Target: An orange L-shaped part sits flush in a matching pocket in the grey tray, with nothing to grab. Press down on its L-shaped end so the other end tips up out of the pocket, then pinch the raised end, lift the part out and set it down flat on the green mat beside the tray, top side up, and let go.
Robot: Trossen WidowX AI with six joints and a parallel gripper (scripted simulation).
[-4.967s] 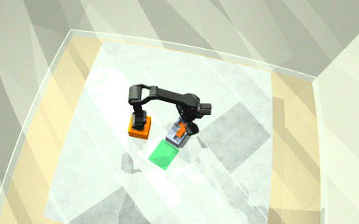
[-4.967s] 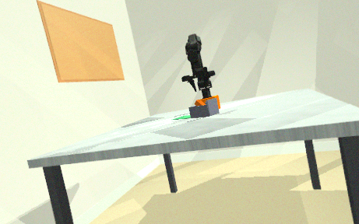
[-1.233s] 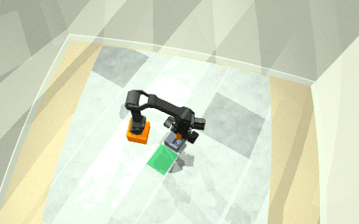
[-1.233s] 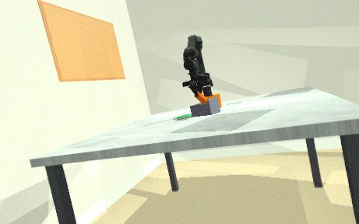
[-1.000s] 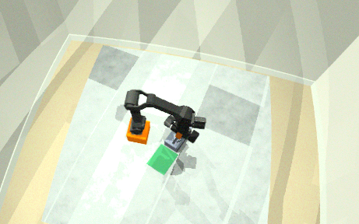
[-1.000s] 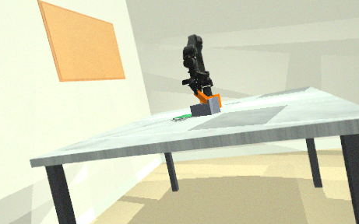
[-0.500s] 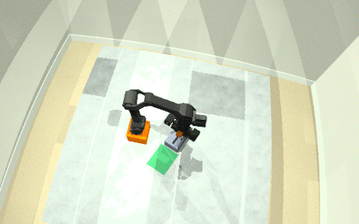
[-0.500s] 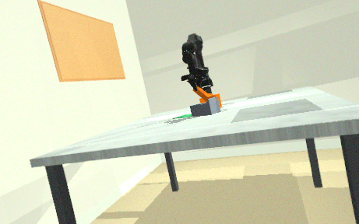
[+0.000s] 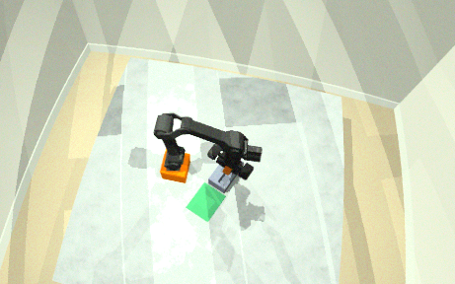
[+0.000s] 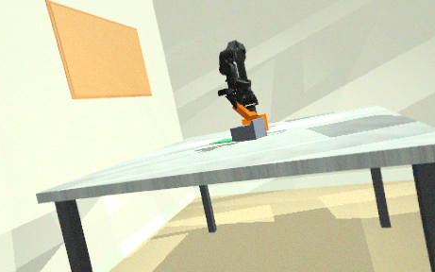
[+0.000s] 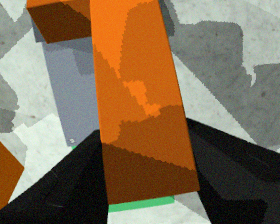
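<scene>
Right now my gripper tip is 170 mm above the green mat, 100 mm to the left of it and 90 mm past it. The rest, counted from my gripper tip: orange L-shaped part: 40 mm to the left, 30 mm below, 10 mm ahead.
</scene>
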